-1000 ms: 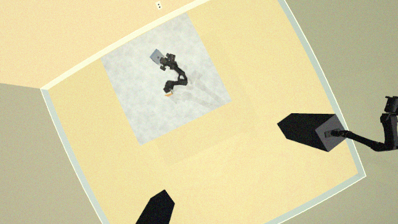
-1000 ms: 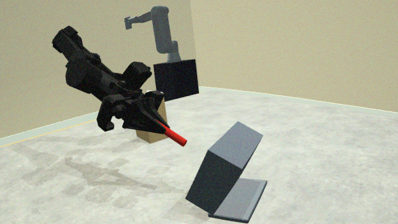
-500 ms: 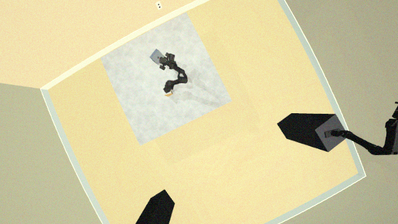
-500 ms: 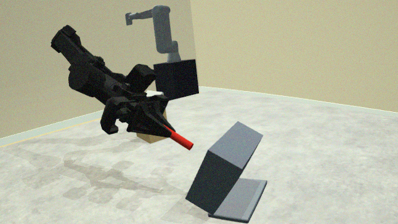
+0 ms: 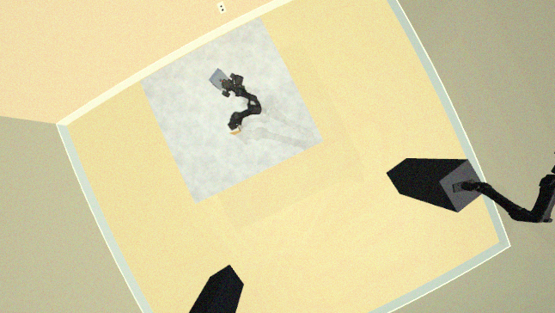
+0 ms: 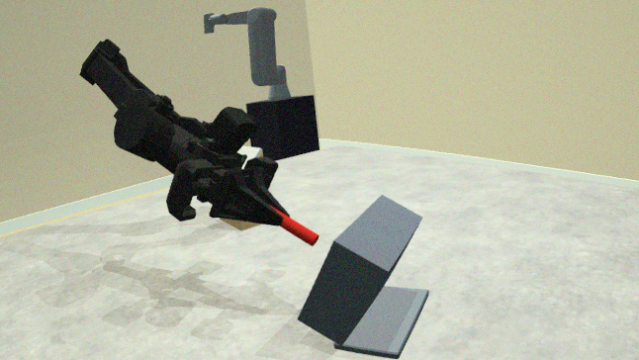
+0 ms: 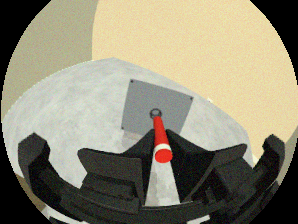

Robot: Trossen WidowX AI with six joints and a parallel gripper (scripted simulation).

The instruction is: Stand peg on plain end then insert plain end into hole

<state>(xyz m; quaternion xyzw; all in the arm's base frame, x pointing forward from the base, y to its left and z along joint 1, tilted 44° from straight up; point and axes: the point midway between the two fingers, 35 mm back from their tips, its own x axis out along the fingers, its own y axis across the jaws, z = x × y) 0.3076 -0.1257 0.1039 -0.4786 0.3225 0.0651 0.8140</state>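
Now: gripper tip 80 mm short of the grey sloped panel, 30 mm to the right of it and 50 mm above it. From my gripper tip the other things lie so: red peg (10 mm behind, 10 mm above); then flat base plate (110 mm ahead, 30 mm to the left, 110 mm below).
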